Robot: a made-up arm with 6 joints. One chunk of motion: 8 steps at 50 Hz.
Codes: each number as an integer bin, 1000 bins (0 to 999) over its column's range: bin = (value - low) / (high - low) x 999, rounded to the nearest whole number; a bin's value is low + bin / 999 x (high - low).
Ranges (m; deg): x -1.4..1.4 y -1.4..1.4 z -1.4..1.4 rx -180..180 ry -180..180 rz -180..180
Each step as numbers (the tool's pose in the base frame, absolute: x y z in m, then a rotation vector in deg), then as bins.
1 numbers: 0.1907 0.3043 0.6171 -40.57 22.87 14.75
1 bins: 568 608 720 387 563 540
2 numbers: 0.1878 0.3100 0.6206 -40.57 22.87 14.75
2 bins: 567 610 721 387 563 540
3 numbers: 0.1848 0.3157 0.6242 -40.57 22.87 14.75
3 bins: 565 612 722 387 563 540
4 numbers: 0.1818 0.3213 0.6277 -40.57 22.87 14.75
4 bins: 564 614 723 387 563 540
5 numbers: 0.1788 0.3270 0.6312 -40.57 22.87 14.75
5 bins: 563 616 725 387 563 540
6 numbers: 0.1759 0.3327 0.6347 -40.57 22.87 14.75
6 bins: 562 618 726 387 563 540
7 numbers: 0.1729 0.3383 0.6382 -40.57 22.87 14.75
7 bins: 561 620 727 387 563 540
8 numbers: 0.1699 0.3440 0.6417 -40.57 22.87 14.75
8 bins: 560 622 728 387 563 540
